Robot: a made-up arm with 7 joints.
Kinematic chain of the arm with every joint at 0, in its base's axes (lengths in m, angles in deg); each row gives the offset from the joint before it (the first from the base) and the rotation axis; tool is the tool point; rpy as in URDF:
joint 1: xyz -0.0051 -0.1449 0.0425 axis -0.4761 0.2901 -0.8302
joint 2: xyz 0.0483 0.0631 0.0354 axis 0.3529 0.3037 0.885
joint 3: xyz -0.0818 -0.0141 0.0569 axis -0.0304 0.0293 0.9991
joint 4: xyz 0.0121 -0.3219 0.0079 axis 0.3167 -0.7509 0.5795
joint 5: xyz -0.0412 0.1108 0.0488 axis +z
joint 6: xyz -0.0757 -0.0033 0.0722 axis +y
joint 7: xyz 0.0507 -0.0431 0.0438 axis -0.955 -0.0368 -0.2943
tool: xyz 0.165 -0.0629 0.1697 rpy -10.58 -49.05 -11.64
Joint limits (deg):
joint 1: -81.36..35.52
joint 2: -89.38..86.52
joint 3: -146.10..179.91
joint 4: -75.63..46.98
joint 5: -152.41..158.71
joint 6: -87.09..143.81
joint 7: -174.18..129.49
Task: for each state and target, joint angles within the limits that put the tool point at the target. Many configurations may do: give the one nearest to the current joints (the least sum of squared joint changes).
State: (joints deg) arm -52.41 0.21 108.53 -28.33 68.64 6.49 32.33
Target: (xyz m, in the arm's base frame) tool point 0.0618 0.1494 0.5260
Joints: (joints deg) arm -17.45 -11.45 94.42 -34.09 64.07 -30.46 19.65
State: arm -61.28 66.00 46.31 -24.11 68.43 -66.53 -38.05
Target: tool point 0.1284 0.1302 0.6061
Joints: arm -63.52 67.81 47.33 -20.72 65.92 -74.22 -33.81
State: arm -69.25 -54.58 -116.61 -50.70 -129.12 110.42 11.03
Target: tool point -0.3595 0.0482 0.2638
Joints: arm -76.36 -58.98 -124.68 -42.31 -115.76 69.73 16.67
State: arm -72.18 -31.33 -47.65 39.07 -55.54 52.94 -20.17
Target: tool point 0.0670 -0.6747 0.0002
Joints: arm -66.89 -10.51 -27.91 34.75 -44.02 26.89 -9.24
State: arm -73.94 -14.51 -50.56 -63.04 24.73 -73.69 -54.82
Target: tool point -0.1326 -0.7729 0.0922
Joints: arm -81.36 -18.99 -62.79 -34.92 39.67 -87.09 -44.39
